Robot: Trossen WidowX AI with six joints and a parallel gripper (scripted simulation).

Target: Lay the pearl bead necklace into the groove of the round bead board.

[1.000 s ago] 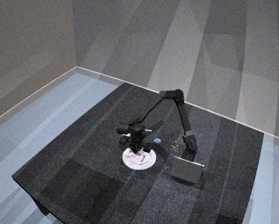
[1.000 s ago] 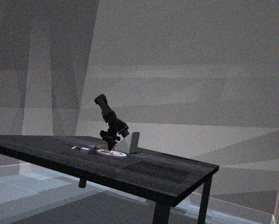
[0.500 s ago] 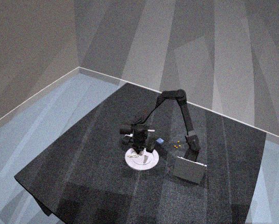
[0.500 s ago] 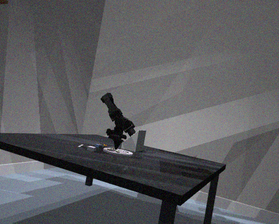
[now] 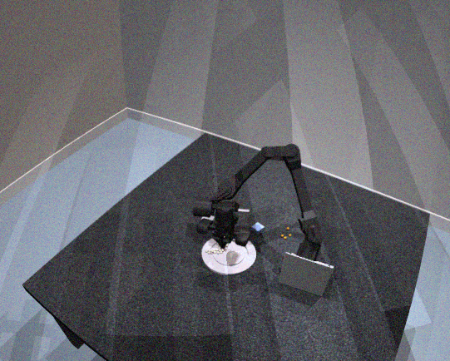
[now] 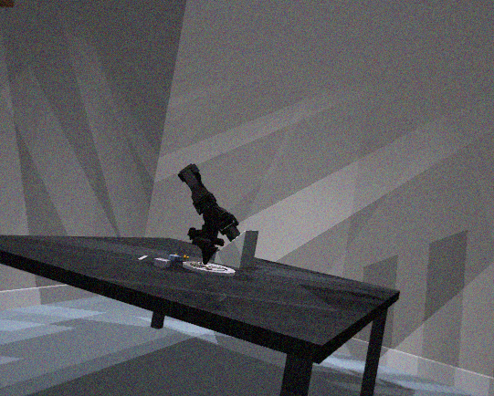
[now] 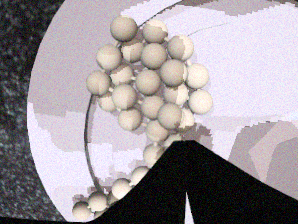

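The round white bead board lies 30 mm behind my gripper tip and 10 mm below it. From my gripper tip the other things lie so: small white block (140 mm ahead, 90 mm to the right, 10 mm below); small blue cube (50 mm behind, 170 mm to the right, 10 mm below); thin white stick (90 mm ahead, 220 mm to the right, 20 mm below).
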